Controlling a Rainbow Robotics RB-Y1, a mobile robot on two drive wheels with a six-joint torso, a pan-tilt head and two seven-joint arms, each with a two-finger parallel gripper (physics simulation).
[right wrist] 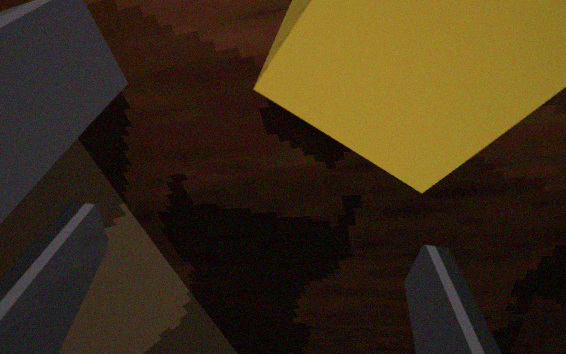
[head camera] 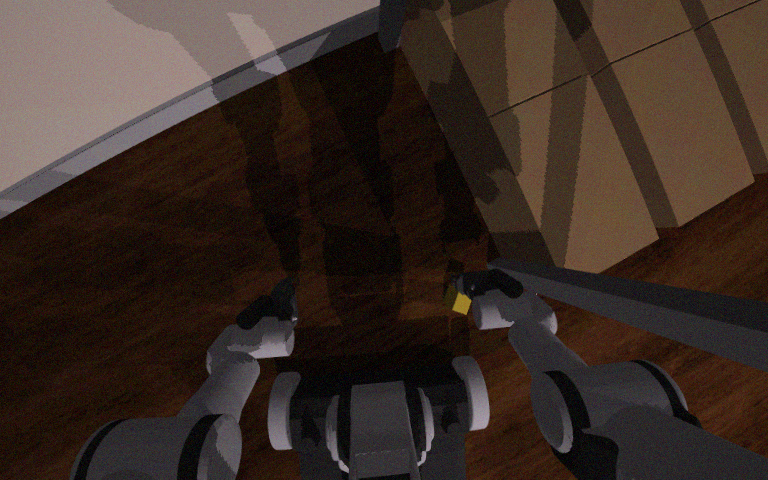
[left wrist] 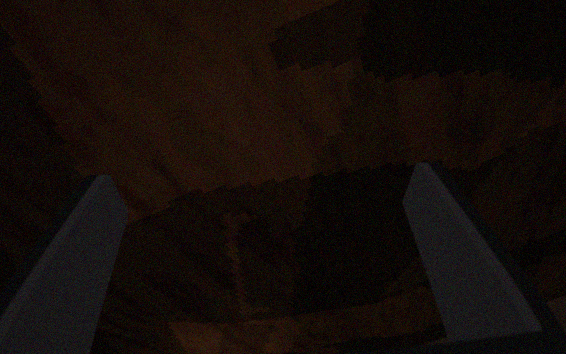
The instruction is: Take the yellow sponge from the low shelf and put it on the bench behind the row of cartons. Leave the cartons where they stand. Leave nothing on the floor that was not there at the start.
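Places are measured from the robot's base along level axes (x ahead, y left, z up), in millimetres.
Pixels of known places: left gripper, between the fingertips: (head camera: 292,297) (left wrist: 265,188); right gripper, between the fingertips: (right wrist: 259,245) (head camera: 470,275).
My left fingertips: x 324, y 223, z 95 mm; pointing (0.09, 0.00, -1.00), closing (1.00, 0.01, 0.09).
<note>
Behind a point stands the place of what it marks.
A yellow block (head camera: 461,302) @(z 101, x 271, y -257 mm) (right wrist: 425,75) @(z 101, x 280, y -264 mm), by its colour the sponge, shows beside my right gripper in the head view and large at the upper right of the right wrist view. What bears it cannot be told. My right gripper (head camera: 459,281) @(z 96, x 348, y -289 mm) (right wrist: 259,245) @(z 96, x 348, y -289 mm) is open and empty; the block lies beyond its fingertips, towards the top of the right wrist view. My left gripper (head camera: 291,288) @(z 95, x 324, y 223 mm) (left wrist: 265,188) @(z 95, x 324, y 223 mm) is open and empty above the dark floor. The tan cartons (head camera: 611,192) @(z 271, x 547, y -593 mm) (right wrist: 130,280) @(z 41, x 506, y -383 mm) stand in a row at the upper right of the head view. Neither bench nor low shelf can be made out surely.
A long grey beam (head camera: 628,308) @(z 503, x 346, y -387 mm) runs from beside my right gripper to the right edge. A grey post (head camera: 390,25) @(z 117, x 1074, y -105 mm) stands at the cartons' far left corner. A pale surface (head camera: 84,96) @(z 231, x 864, y 657 mm) with a grey edge strip fills the upper left. A grey slab (right wrist: 45,90) @(z 50, x 341, y -389 mm) is at the upper left.
</note>
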